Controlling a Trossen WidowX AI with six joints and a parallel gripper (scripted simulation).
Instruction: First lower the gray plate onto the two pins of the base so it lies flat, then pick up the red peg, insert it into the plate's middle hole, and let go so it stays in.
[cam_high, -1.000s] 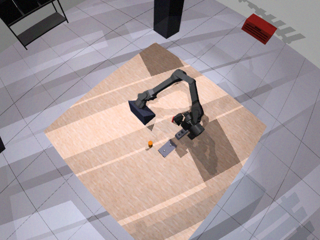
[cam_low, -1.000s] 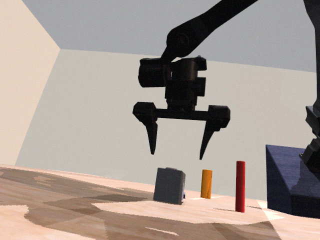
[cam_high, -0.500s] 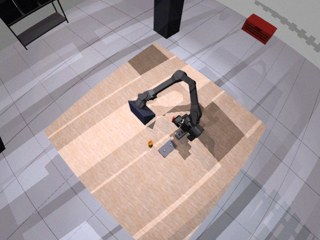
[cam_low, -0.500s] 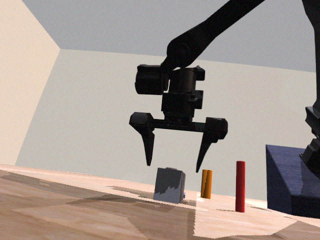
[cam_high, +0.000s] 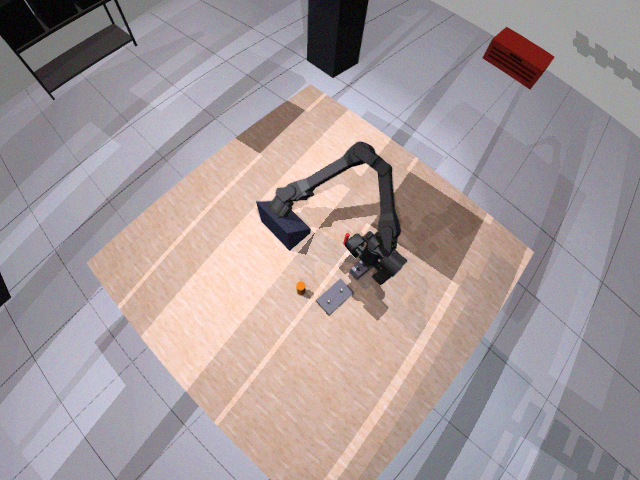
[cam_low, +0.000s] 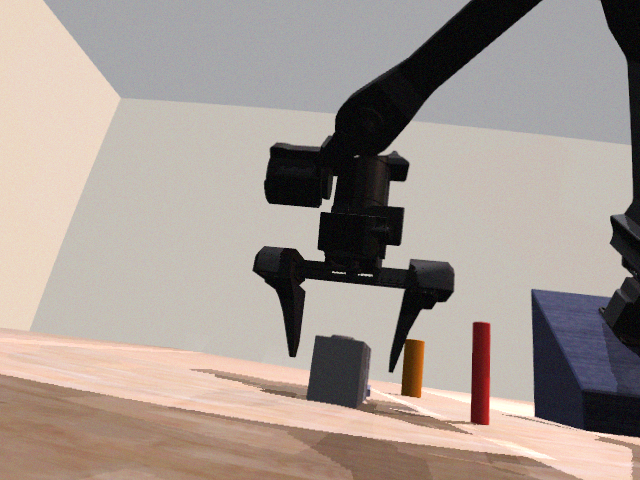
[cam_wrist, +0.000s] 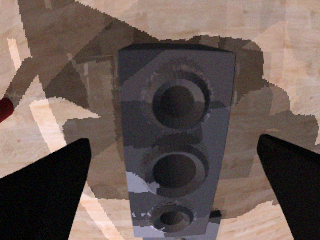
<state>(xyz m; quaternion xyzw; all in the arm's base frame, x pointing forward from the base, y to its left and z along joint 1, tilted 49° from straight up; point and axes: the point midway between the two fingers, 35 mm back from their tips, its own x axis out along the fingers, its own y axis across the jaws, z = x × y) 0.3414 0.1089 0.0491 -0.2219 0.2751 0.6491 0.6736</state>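
The gray plate is 1 cm above my gripper tip. Round my gripper tip: orange cylinder 22 cm to the right, 10 cm behind, 1 cm above; then red peg 12 cm behind, 2 cm to the left, 1 cm above; then dark base 15 cm to the right, 2 cm below.
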